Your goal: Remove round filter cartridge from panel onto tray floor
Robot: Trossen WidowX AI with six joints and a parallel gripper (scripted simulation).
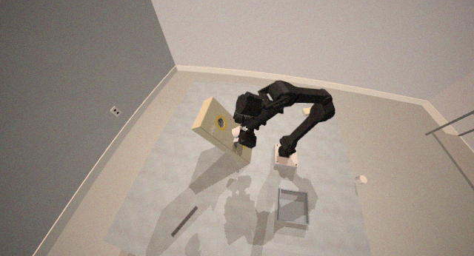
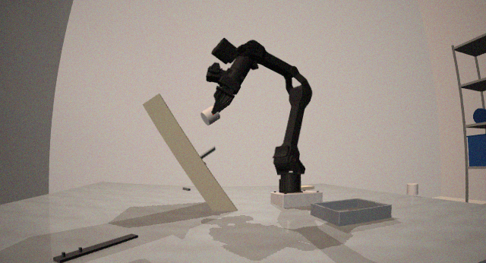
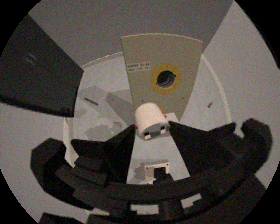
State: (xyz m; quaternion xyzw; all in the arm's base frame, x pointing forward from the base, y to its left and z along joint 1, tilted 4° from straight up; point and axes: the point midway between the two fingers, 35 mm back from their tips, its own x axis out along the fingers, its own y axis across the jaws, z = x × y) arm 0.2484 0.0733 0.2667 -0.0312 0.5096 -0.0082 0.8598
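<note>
My gripper tip is 330 mm past the grey tray, 220 mm to the right of it and 270 mm above it. The rest, counted from my gripper tip: white round filter cartridge: right at my gripper tip; tan service panel: 70 mm ahead, 50 mm to the right, 110 mm below; small white cup: 740 mm behind, 30 mm to the left, 260 mm below.
</note>
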